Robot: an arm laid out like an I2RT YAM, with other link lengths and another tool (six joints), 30 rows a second.
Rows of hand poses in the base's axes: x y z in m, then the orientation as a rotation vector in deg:
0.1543 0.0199 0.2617 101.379 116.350 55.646
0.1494 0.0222 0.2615 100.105 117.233 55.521
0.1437 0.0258 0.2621 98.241 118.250 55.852
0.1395 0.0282 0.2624 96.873 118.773 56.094
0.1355 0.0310 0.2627 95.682 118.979 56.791
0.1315 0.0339 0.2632 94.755 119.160 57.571
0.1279 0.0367 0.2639 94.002 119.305 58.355
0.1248 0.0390 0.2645 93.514 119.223 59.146
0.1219 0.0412 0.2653 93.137 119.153 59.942
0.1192 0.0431 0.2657 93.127 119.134 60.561
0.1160 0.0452 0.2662 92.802 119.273 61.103
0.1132 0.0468 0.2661 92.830 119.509 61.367
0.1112 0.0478 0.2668 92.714 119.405 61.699
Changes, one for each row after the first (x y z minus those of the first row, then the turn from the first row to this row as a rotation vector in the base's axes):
-0.0049 0.0023 -0.0002 -0.498 -0.284 0.922
-0.0106 0.0059 0.0004 -0.913 -0.944 2.207
-0.0148 0.0083 0.0007 -1.248 -1.544 3.016
-0.0188 0.0111 0.0010 -1.246 -2.301 3.663
-0.0228 0.0140 0.0015 -1.073 -2.921 4.230
-0.0264 0.0168 0.0022 -0.825 -3.451 4.722
-0.0295 0.0191 0.0028 -0.497 -3.947 4.987
-0.0324 0.0213 0.0036 -0.114 -4.366 5.225
-0.0351 0.0232 0.0040 0.309 -4.496 5.341
-0.0383 0.0253 0.0045 0.575 -4.712 5.644
-0.0411 0.0269 0.0044 0.811 -4.605 5.837
-0.0431 0.0279 0.0051 0.977 -4.795 5.876

